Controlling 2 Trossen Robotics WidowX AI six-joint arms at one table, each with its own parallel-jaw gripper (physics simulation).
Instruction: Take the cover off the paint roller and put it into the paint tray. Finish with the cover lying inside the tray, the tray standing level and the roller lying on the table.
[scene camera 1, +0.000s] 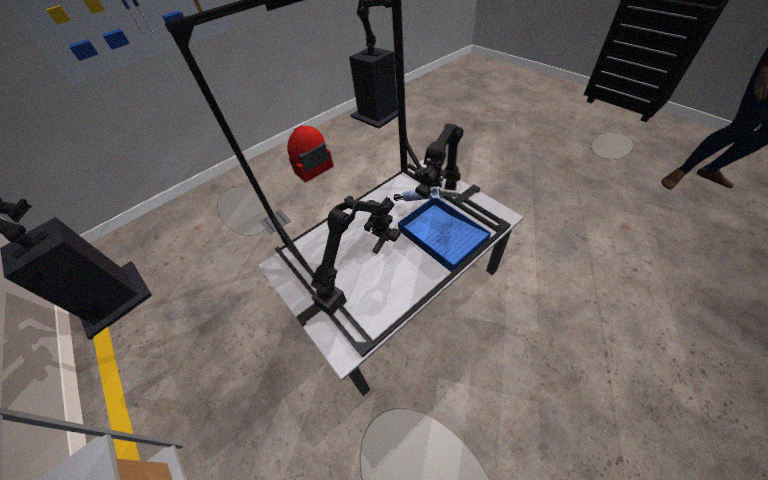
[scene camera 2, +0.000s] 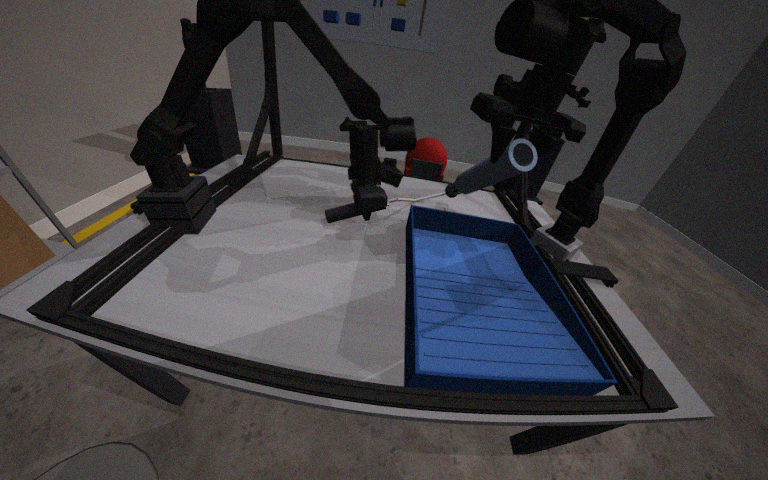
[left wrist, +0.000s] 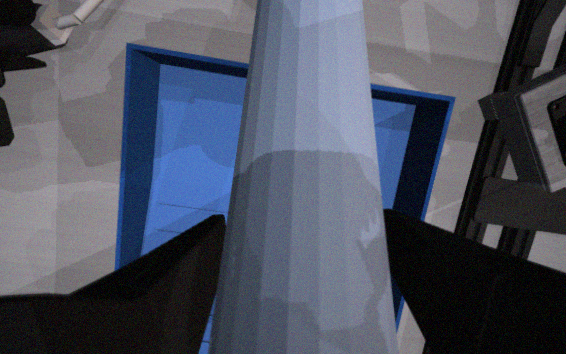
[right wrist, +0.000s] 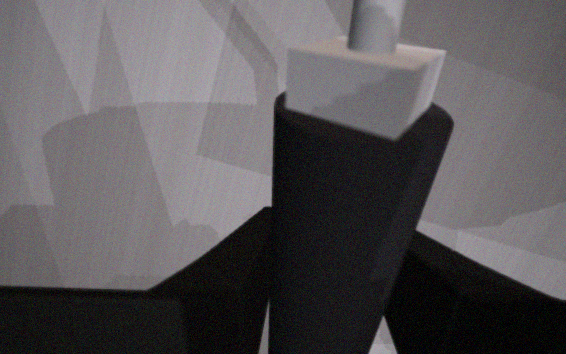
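Where they show: left gripper, fingertip midpoint: (scene camera 1: 428, 194) (scene camera 2: 506, 165) (left wrist: 301, 223); right gripper, fingertip midpoint: (scene camera 1: 385, 239) (scene camera 2: 365, 216) (left wrist: 37, 46) (right wrist: 319, 219); left arm's base at its link origin: (scene camera 1: 450, 186) (scene camera 2: 560, 235); right arm's base at its link origin: (scene camera 1: 327, 294) (scene camera 2: 172, 185).
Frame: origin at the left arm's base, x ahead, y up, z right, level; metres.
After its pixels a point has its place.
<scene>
A long grey-blue cover (scene camera 1: 416, 194) @(x 0.254, y 0.143, z 0.150 m) (scene camera 2: 484, 172) @(x 0.273, y 0.137, z 0.119 m) (left wrist: 300, 125) @(x 0.251, y 0.177, z 0.120 m) hangs tilted above the back of the blue tray (scene camera 1: 425, 247) @(x 0.450, y -0.019, z 0.068 m) (scene camera 2: 411, 294) @(x 0.480, y -0.006, z 0.024 m) (left wrist: 138, 125) @(x 0.371, y -0.010, z 0.176 m), its open end up. My left gripper (scene camera 2: 505, 164) @(x 0.265, y 0.165, z 0.087 m) (left wrist: 301, 223) @(x 0.265, y 0.165, z 0.087 m) is shut on it. The tray stands level and holds no object. The roller's dark handle (scene camera 2: 342, 213) @(x 0.486, y -0.018, z 0.288 m) (right wrist: 345, 175) @(x 0.396, y 0.018, z 0.278 m) is in my right gripper (scene camera 1: 386, 233) @(x 0.427, y -0.036, z 0.282 m) (scene camera 2: 370, 202) @(x 0.427, y -0.036, z 0.282 m) (right wrist: 319, 219) @(x 0.427, y -0.036, z 0.282 m), which is shut on it above the table, left of the tray. The roller's white rod (scene camera 2: 419, 198) @(x 0.218, y -0.043, z 0.335 m) (left wrist: 87, 10) @(x 0.351, y 0.012, z 0.264 m) (right wrist: 375, 25) @(x 0.376, y 0.013, z 0.268 m) reaches toward the cover's dark lower end; whether it still runs inside is hidden.
Dark rails (scene camera 1: 412, 305) @(x 0.769, y -0.034, z 0.069 m) (scene camera 2: 283, 373) @(x 0.680, y -0.036, z 0.001 m) frame the white table top (scene camera 2: 249, 305) @(x 0.708, y -0.055, z 0.136 m) and run close to the tray's near and right sides. A black upright (scene camera 1: 400, 84) @(x -0.144, y 0.504, z 0.304 m) stands behind. A red helmet-like object (scene camera 1: 308, 148) (scene camera 2: 427, 153) is beyond the table's back edge.
</scene>
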